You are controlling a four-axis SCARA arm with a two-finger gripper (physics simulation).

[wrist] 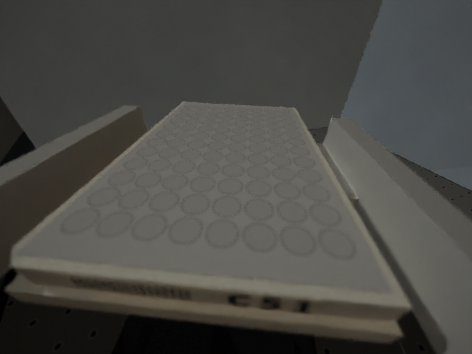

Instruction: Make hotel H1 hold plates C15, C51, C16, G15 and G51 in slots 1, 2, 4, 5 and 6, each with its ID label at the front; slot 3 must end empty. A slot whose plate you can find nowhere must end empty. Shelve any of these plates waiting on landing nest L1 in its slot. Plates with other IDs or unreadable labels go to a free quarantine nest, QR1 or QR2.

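Places are measured from the arm's base along level axes (x ahead, y left, z up), in centimetres.
Pixels of known places: gripper, fingertip midpoint: [233,129].
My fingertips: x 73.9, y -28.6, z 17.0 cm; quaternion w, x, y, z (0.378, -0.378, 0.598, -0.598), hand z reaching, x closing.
Observation:
Behind a point stands the place of what it marks.
A pale well plate [225,200] @(x 68.2, y -26.3, z 17.3 cm) with rows of round wells fills the middle of the wrist view. Its near edge carries a barcode at the left and the ID label C51 at the right, facing the camera. My gripper [233,129] @(x 73.9, y -28.6, z 17.0 cm) is shut on this plate, with one pale finger along its left side and the other along its right side. The plate lies level between the fingers. Hotel H1, landing nest L1 and the quarantine nests cannot be made out in this view.
A dark perforated deck [45,325] @(x 74.5, y -12.3, z 1.3 cm) shows below the plate, and more of it at the right edge. A dark shape lies under the plate's near edge. A grey wall [225,50] stands behind, with a bluish surface [425,90] at the right.

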